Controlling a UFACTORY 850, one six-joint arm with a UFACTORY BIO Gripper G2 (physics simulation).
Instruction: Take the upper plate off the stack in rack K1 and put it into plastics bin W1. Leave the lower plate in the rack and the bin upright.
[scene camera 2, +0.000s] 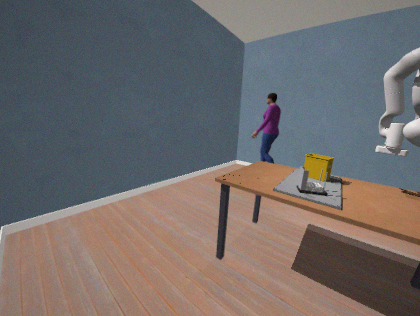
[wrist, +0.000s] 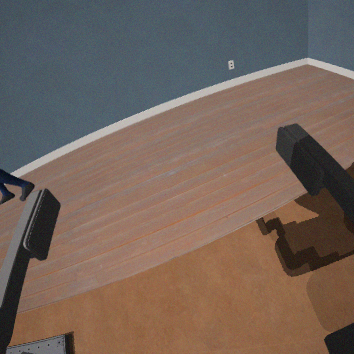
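The yellow bin W1 (scene camera 2: 318, 167) stands upright on the grey board (scene camera 2: 327, 200) (wrist: 42, 346) on the table. Rack K1 (scene camera 2: 304, 180) stands on the same board in front of the bin, with a tall grey upright, thin pale posts and a dark base. Pale plates (scene camera 2: 314, 186) sit low in the rack; they are too small to tell upper from lower. My gripper (scene camera 2: 391, 152) (wrist: 171, 190) is open and empty, high above the table, to the right of the bin and rack in the scene view. Rack, plates and bin do not show in the wrist view.
The wooden table (scene camera 2: 372, 200) (wrist: 175, 295) carries the board near its left part in the scene view. A dark object lies at the table's right (scene camera 2: 410, 192). A person in a purple top (scene camera 2: 270, 120) is behind the table; their legs (wrist: 12, 184) show in the wrist view.
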